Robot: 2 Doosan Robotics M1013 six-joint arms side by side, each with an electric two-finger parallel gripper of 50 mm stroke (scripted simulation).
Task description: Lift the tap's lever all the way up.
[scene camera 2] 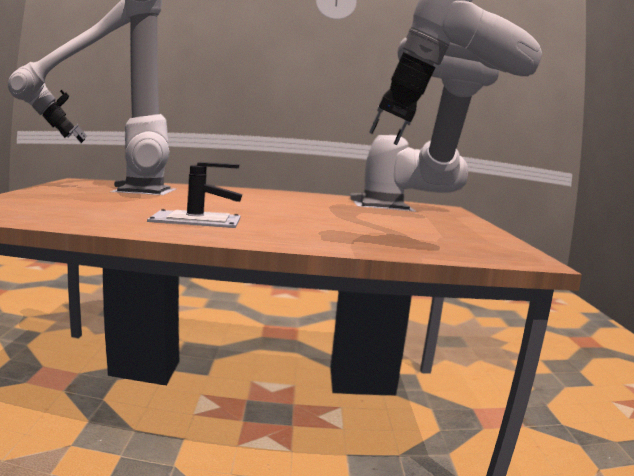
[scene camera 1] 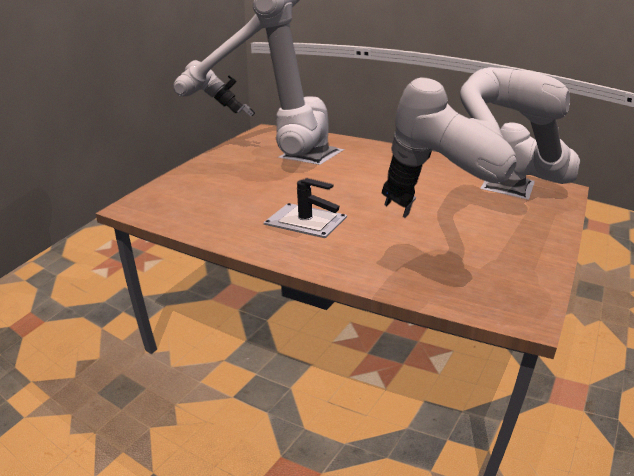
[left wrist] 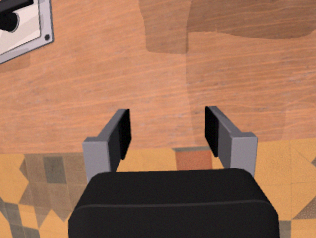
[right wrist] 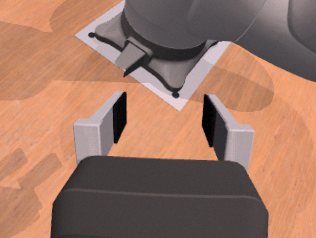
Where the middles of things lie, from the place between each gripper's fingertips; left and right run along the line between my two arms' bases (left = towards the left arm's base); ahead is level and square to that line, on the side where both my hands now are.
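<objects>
Measured from the black tap point(scene camera 2: 197, 187), my left gripper point(scene camera 2: 383, 138) is 160 mm above, 400 mm to the left of it and 310 mm past it. From my right hand, I find the tap 10 cm below, and it is also 55 cm ahead of that hand and 56 cm to the left of it.
</objects>
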